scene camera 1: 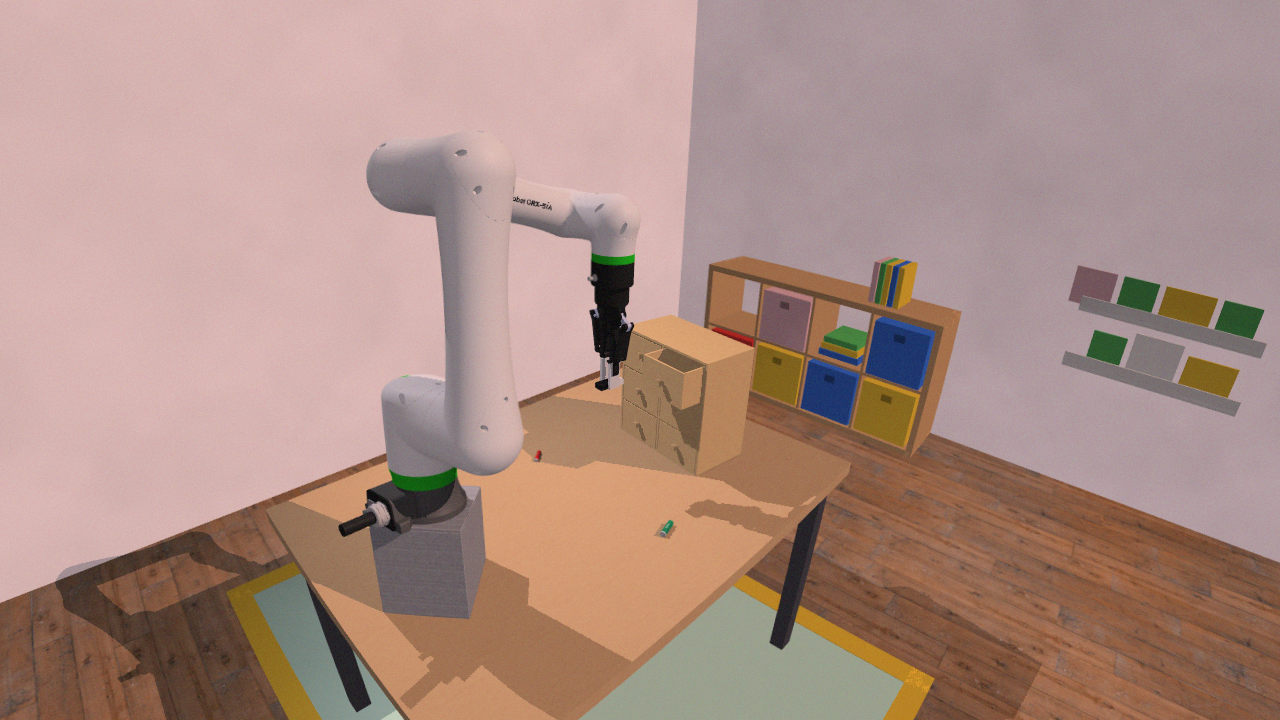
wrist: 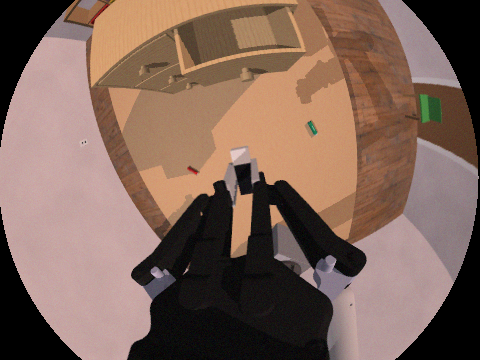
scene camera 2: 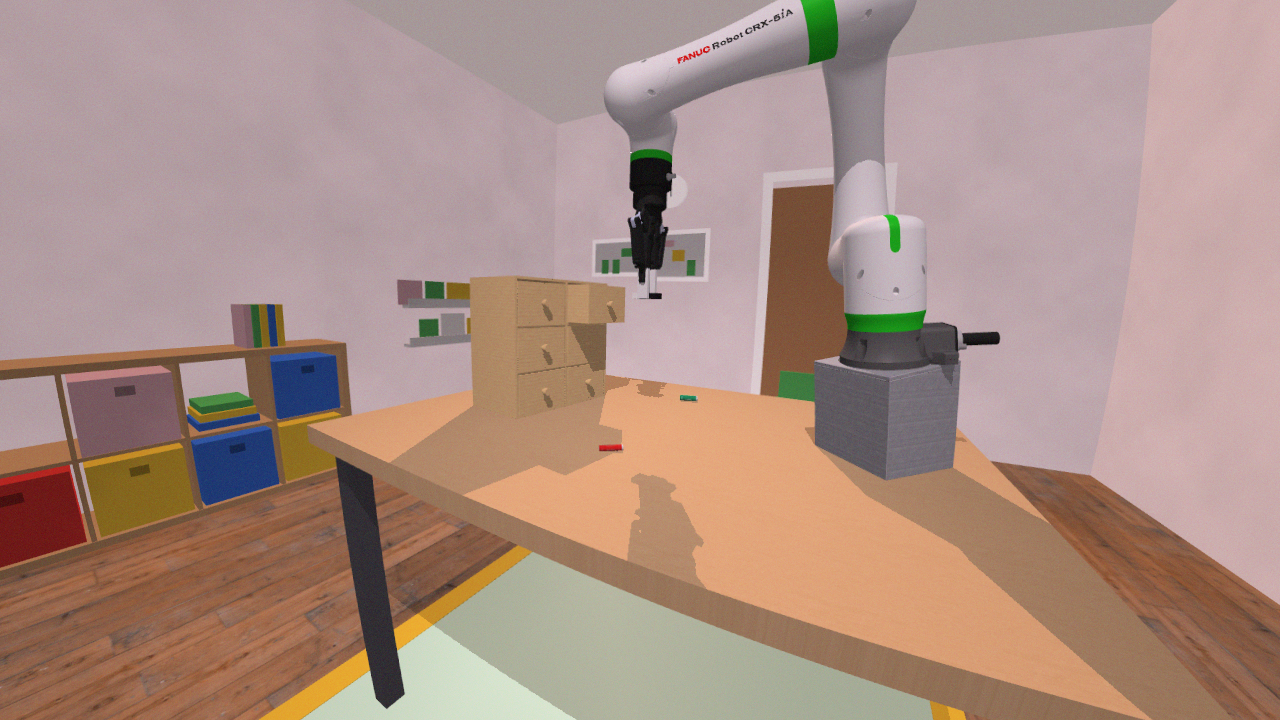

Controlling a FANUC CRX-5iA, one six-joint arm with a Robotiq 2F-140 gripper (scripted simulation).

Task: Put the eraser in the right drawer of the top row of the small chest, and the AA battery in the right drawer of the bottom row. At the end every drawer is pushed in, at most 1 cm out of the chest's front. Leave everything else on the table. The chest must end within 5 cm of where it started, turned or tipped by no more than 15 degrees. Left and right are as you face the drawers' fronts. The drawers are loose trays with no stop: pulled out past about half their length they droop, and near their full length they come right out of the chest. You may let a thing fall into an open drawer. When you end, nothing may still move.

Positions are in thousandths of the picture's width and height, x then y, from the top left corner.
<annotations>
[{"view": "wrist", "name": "my gripper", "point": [509,471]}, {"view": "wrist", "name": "drawer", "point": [447,104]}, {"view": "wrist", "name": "eraser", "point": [501,435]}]
</annotations>
